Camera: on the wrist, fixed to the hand. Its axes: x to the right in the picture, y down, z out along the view.
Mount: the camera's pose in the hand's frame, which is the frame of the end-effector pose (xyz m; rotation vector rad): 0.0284 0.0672 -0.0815 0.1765 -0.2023 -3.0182
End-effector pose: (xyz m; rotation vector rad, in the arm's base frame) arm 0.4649 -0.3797 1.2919 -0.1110 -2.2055 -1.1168
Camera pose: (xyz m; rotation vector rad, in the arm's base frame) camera 0.5082 -0.4039 1.3894 -2.0331 0.3341 0.7324
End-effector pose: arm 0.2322 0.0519 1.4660 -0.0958 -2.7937 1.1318
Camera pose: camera 0.2163 0.1592 1.4798 2.4919 -0.1723 0.0375
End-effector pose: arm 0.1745 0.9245 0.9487 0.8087 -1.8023 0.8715
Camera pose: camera 0.1471 1.0238 0.9854 2.1151 0.7301 -1.1307
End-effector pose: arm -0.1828 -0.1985 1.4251 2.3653 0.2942 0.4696
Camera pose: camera -0.1850 -0.1897 1.5341 -0.0851 2.5831 -1.1582
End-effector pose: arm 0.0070 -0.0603 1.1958 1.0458 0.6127 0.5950
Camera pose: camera -0.0417 0.0341 1.2219 -0.5058 1.2193 -2.1409
